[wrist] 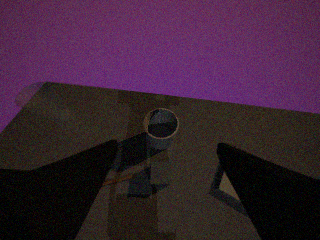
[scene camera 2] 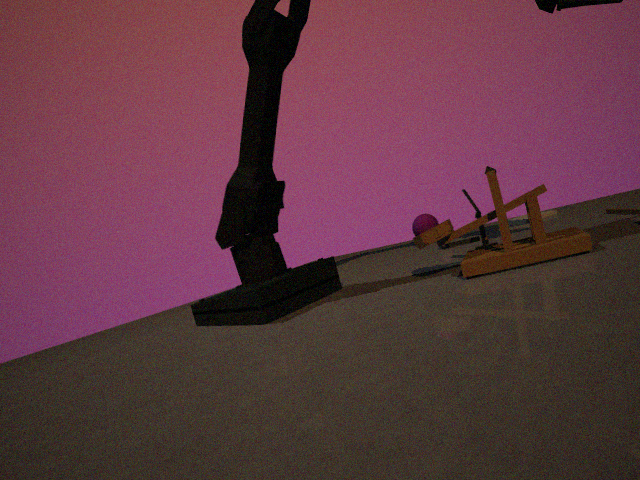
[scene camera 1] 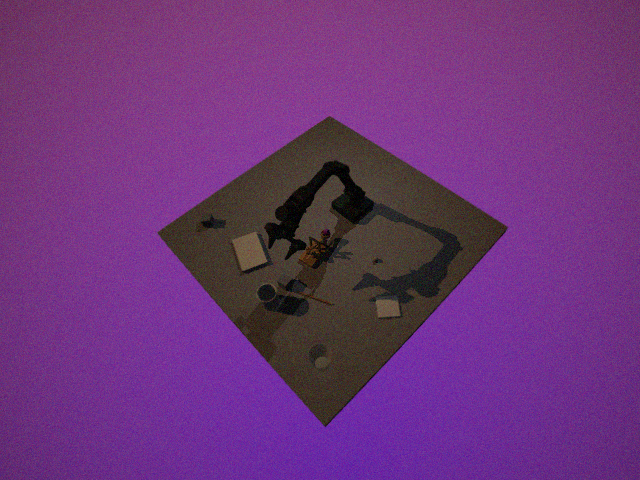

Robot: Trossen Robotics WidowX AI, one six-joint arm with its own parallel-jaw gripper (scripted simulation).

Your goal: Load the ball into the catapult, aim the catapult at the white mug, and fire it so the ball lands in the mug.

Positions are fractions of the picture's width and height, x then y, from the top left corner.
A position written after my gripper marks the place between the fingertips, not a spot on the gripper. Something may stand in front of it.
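Observation:
A flat box (scene camera 1: 0.39, 0.52) is present; in scene camera 2 it is out of frame. My gripper (scene camera 1: 0.43, 0.53), visible in the wrist view (wrist: 0.52, 0.61) as well, is open and holds nothing.

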